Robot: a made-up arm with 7 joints. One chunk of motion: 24 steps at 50 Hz.
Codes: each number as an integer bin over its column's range. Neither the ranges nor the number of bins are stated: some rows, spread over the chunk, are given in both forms.
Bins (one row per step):
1: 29 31 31 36 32 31 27
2: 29 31 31 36 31 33 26
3: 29 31 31 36 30 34 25
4: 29 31 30 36 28 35 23
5: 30 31 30 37 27 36 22
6: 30 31 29 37 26 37 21
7: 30 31 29 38 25 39 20
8: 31 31 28 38 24 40 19
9: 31 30 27 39 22 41 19
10: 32 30 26 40 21 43 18
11: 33 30 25 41 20 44 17
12: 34 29 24 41 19 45 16
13: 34 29 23 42 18 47 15
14: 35 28 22 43 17 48 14
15: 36 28 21 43 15 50 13
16: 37 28 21 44 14 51 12
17: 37 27 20 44 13 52 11
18: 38 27 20 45 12 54 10
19: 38 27 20 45 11 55 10
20: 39 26 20 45 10 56 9
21: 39 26 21 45 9 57 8
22: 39 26 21 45 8 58 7
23: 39 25 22 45 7 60 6
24: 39 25 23 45 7 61 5
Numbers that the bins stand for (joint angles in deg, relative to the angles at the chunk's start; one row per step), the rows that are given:
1: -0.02 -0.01 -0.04 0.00 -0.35 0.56 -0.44
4: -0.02 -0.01 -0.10 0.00 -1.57 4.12 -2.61
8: 0.40 -0.01 -0.23 0.23 -2.78 8.58 -4.77
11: 0.82 -0.08 -0.43 0.56 -3.99 12.14 -5.85
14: 1.23 -0.21 -0.62 0.79 -4.90 15.70 -7.48
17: 1.65 -0.27 -0.76 0.90 -6.12 19.26 -9.10
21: 2.07 -0.34 -0.69 1.01 -7.33 23.72 -10.72
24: 2.07 -0.40 -0.56 1.01 -7.94 27.28 -12.35
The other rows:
2: -0.02 -0.01 -0.04 0.00 -0.66 2.34 -0.99
3: -0.02 -0.01 -0.04 0.00 -0.96 3.23 -1.53
5: 0.19 -0.01 -0.10 0.11 -1.87 5.01 -3.15
6: 0.19 -0.01 -0.17 0.11 -2.17 5.90 -3.69
7: 0.19 -0.01 -0.17 0.23 -2.48 7.68 -4.23
9: 0.40 -0.08 -0.30 0.34 -3.39 9.47 -4.77
10: 0.61 -0.08 -0.36 0.45 -3.69 11.25 -5.31
12: 1.03 -0.14 -0.49 0.56 -4.30 13.03 -6.39
13: 1.03 -0.14 -0.56 0.68 -4.60 14.81 -6.94
15: 1.44 -0.21 -0.69 0.79 -5.51 17.48 -8.02
16: 1.65 -0.21 -0.69 0.90 -5.81 18.37 -8.56
18: 1.86 -0.27 -0.76 1.01 -6.42 21.04 -9.64
19: 1.86 -0.27 -0.76 1.01 -6.72 21.93 -9.64
20: 2.07 -0.34 -0.76 1.01 -7.03 22.83 -10.18
22: 2.07 -0.34 -0.69 1.01 -7.63 24.61 -11.26
23: 2.07 -0.40 -0.62 1.01 -7.94 26.39 -11.80

